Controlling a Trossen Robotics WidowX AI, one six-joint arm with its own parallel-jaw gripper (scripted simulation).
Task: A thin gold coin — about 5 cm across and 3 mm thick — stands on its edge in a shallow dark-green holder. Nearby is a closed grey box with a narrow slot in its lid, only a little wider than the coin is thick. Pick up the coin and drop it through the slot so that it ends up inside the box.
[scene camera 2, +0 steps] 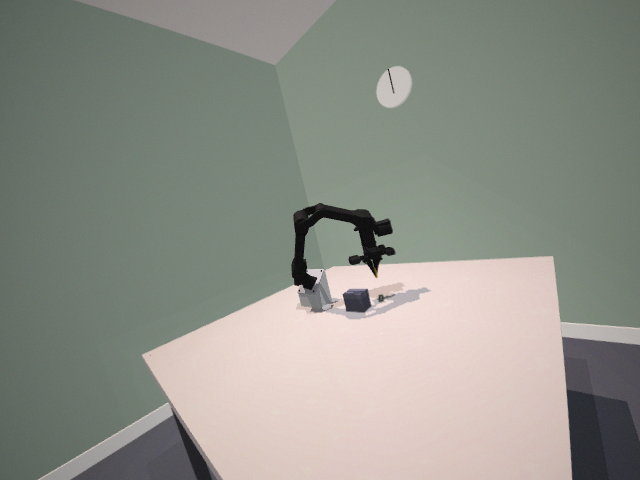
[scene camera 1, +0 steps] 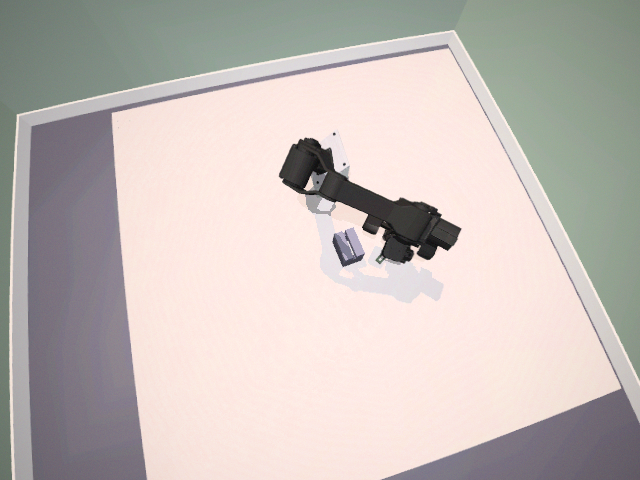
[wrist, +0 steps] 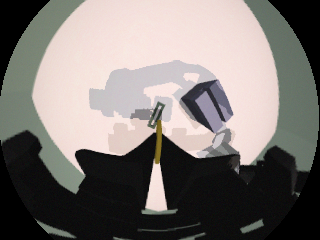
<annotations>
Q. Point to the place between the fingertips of my gripper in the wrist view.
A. At 157, 135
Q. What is my gripper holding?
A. A gold coin.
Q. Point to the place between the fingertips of my gripper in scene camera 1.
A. At 392, 243
</annotations>
